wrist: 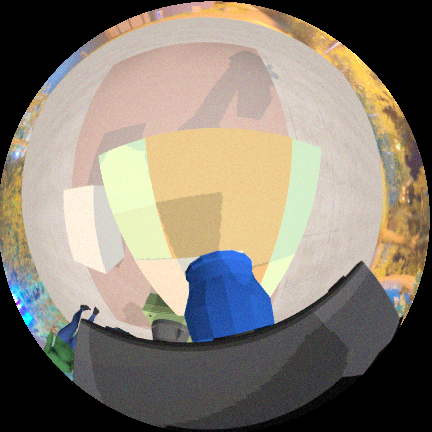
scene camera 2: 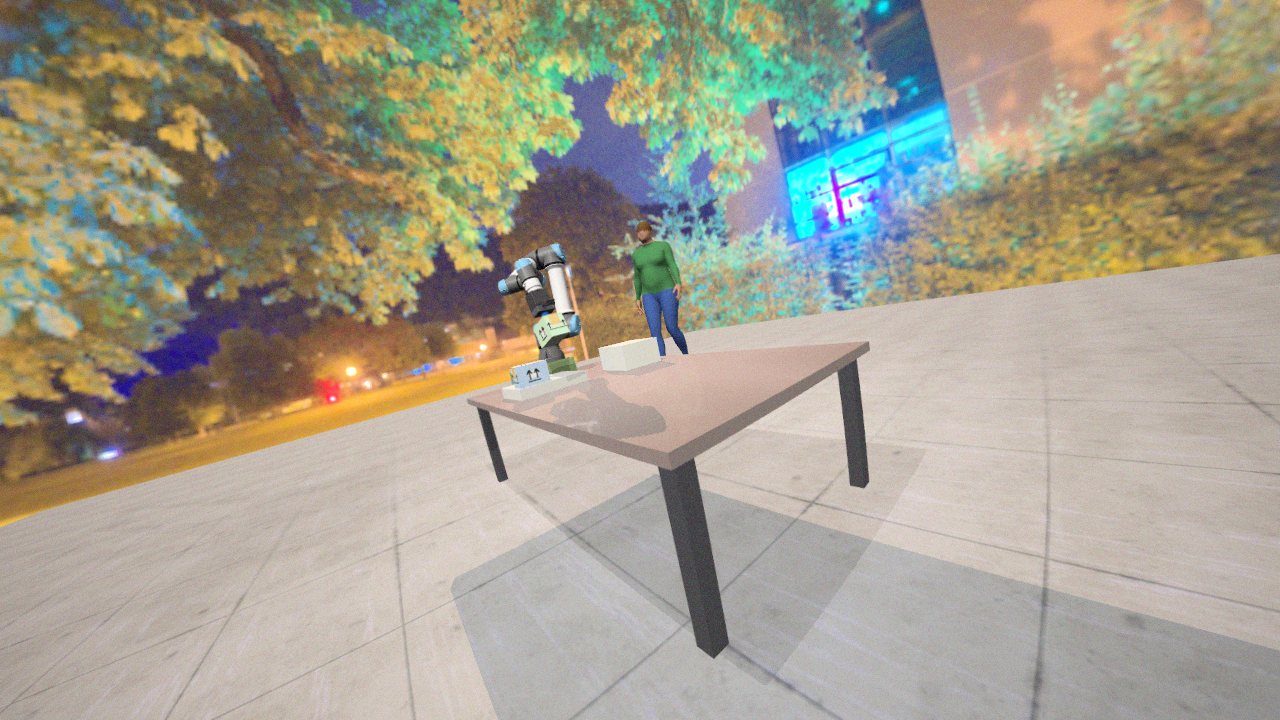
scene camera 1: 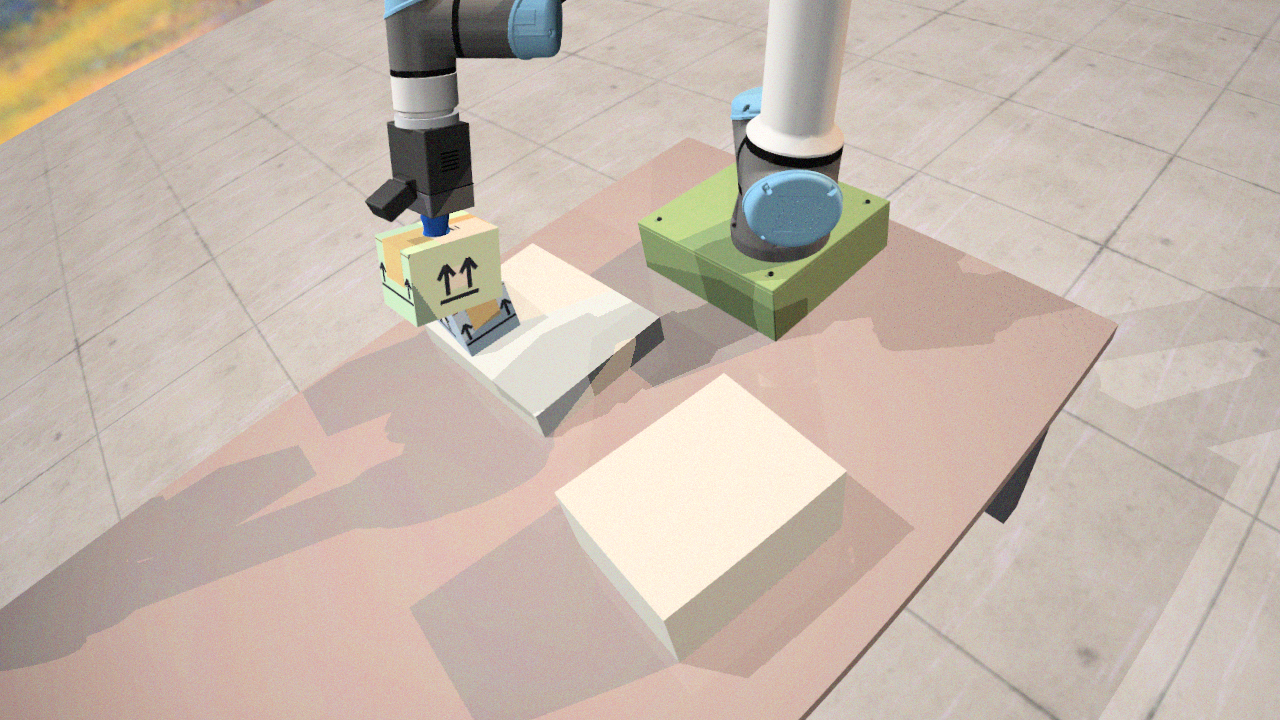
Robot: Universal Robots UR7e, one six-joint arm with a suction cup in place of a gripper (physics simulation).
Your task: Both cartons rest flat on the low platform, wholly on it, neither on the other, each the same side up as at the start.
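Seen in the pictures: hand, its tool point: (wrist: 215, 256) (scene camera 1: 437, 241); arm's base, origin of its link: (wrist: 170, 327) (scene camera 2: 552, 361).
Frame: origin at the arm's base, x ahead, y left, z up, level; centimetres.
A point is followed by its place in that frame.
The suction gripper (scene camera 1: 435, 224) (wrist: 222, 295) is on the top of the green carton (scene camera 1: 483, 255) {z 16.5, x 39.3, y -16.4 cm} (scene camera 2: 554, 329) {z 16.0, x 50.1, y -23.1 cm} (wrist: 220, 170) and holds it in the air, its printed arrows pointing up. The blue carton (scene camera 1: 484, 336) {z -2.6, x 39.7, y -25.9 cm} (scene camera 2: 529, 374) {z 0.1, x 41.6, y -34.7 cm} stands on the left end of the low platform (scene camera 1: 572, 326) {z -4.7, x 29.6, y -17.5 cm} (scene camera 2: 539, 388) {z -6.6, x 43.2, y -32.6 cm} in scene camera 1, arrows up. The green carton hangs higher than the blue carton, with a gap showing between them in scene camera 2. It hides much of the blue carton in scene camera 1. The blue carton does not show in the wrist view.
A taller cream block (scene camera 1: 702, 492) {z 2.5, x 43.9, y 20.5 cm} (scene camera 2: 629, 355) {z -2.8, x 54.3, y 10.2 cm} (wrist: 80, 225) {z 2.5, x 44.3, y 16.9 cm} stands on the table (scene camera 1: 295, 582) {z -9.5, x 83.1, y -19.9 cm} (scene camera 2: 742, 394) {z -9.5, x 135.7, y -28.4 cm}. The arm's green base block (scene camera 1: 689, 214) {z -0.1, x 3.2, y -15.5 cm} (wrist: 156, 301) {z -4.9, x 11.7, y 2.5 cm} is behind the low platform. A person in a green top (scene camera 2: 657, 265) stands beyond the table.
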